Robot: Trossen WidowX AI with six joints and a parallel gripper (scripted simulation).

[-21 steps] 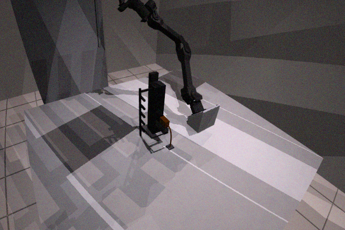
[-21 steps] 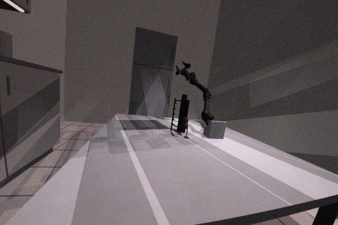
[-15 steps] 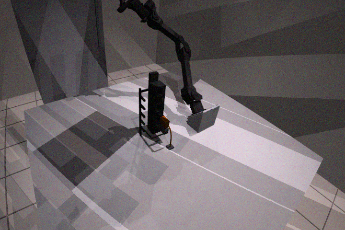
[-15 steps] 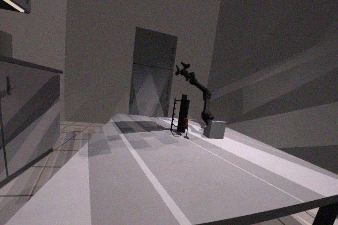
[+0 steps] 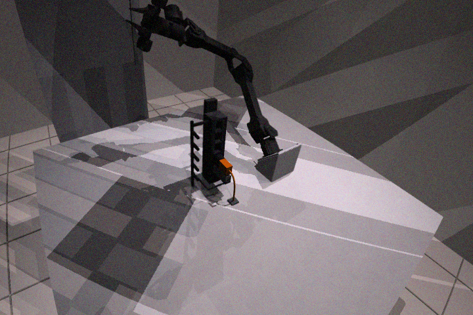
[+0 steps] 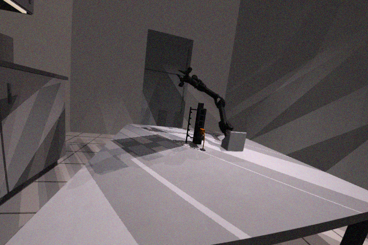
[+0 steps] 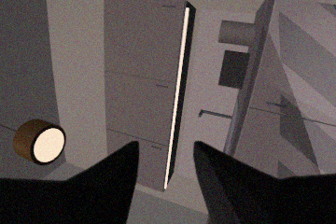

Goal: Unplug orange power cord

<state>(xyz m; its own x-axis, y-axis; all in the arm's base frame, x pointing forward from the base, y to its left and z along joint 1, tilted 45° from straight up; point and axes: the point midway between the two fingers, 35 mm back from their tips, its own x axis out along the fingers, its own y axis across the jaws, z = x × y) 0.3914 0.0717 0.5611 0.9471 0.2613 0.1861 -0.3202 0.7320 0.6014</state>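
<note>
My gripper tip is now 16 cm past the orange plug, 31 cm to the right of it and 44 cm above it.
</note>
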